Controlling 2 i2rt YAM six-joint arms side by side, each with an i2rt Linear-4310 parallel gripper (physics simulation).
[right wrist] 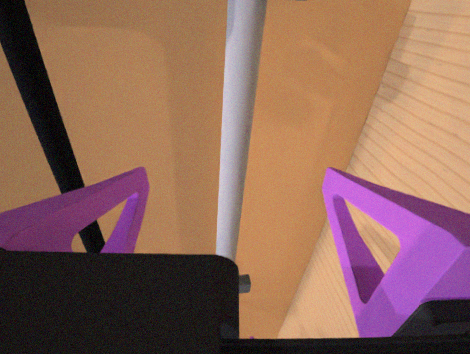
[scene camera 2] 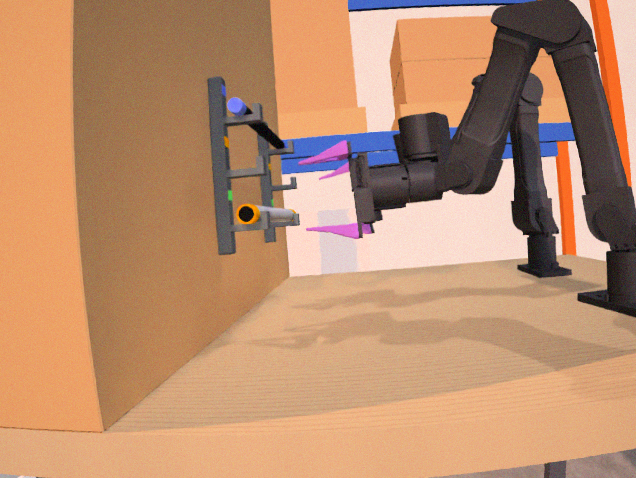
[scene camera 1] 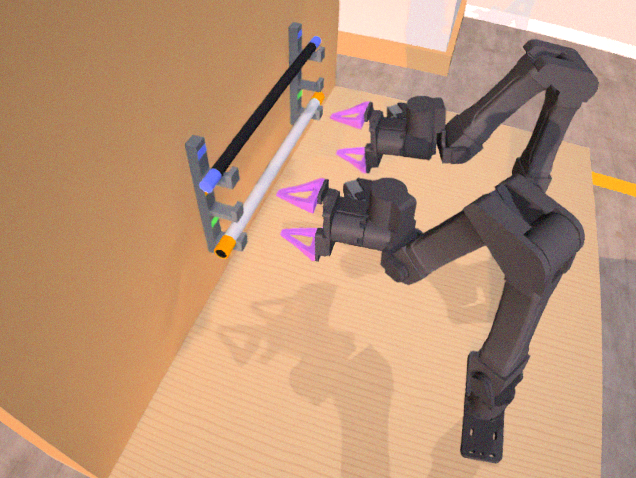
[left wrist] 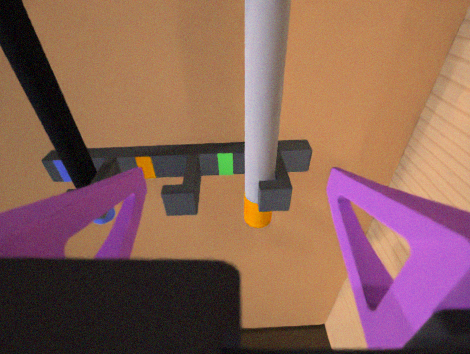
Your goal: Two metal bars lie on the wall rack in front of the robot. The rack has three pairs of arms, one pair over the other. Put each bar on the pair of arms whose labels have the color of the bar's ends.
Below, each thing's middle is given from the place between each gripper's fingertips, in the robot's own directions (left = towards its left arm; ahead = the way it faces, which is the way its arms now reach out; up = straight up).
I see the black bar (scene camera 1: 208,183) 14 cm to the right of my left hand, 13 cm above it and 8 cm ahead of it.
My right hand is 130 mm below the black bar, 110 mm to the right of it and 80 mm short of it.
